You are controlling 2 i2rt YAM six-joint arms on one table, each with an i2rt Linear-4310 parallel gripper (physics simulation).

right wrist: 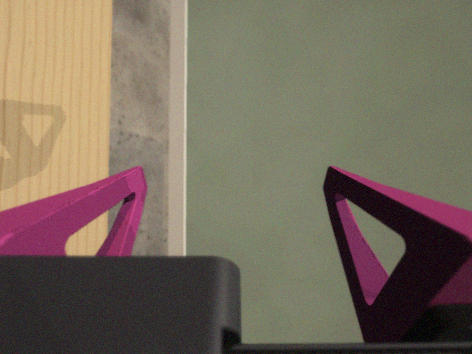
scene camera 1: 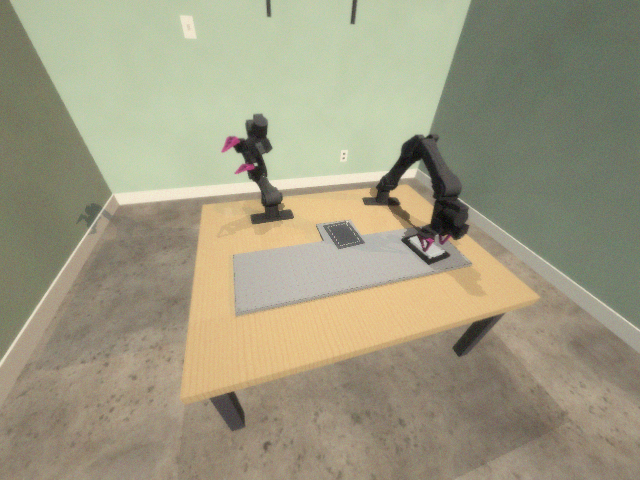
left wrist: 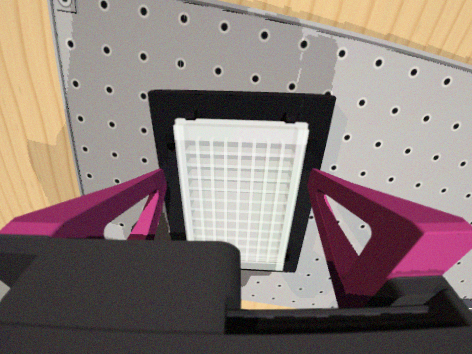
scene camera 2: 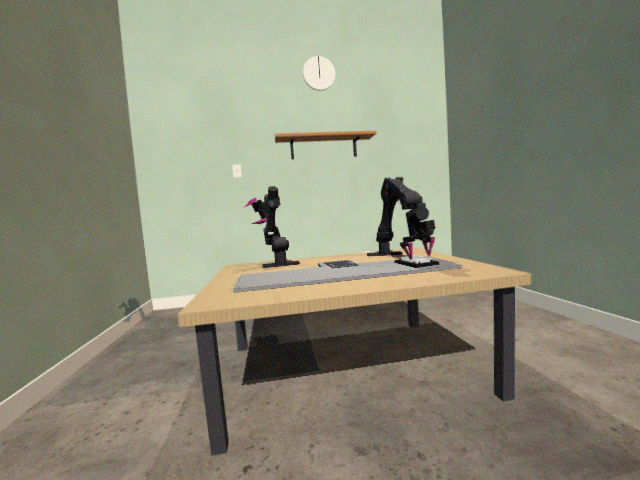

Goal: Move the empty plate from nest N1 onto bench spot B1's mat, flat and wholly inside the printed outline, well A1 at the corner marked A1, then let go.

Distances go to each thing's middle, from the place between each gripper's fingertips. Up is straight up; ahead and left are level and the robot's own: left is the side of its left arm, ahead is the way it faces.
Scene:
I see my left gripper 30 mm past the black holder (left wrist: 289, 117) and 20 mm above it. The rest, counted from my left hand: black flat rectangle (left wrist: 317, 110) 30 mm behind, 20 mm below; well plate (left wrist: 239, 179) 30 mm behind, 10 mm below.
Now: the well plate 41 cm ahead of my right hand, 73 cm to the left of it and 25 cm below it. From my right hand the other things lie so: black holder (41 cm ahead, 73 cm to the left, 26 cm below); black flat rectangle (41 cm ahead, 73 cm to the left, 26 cm below).

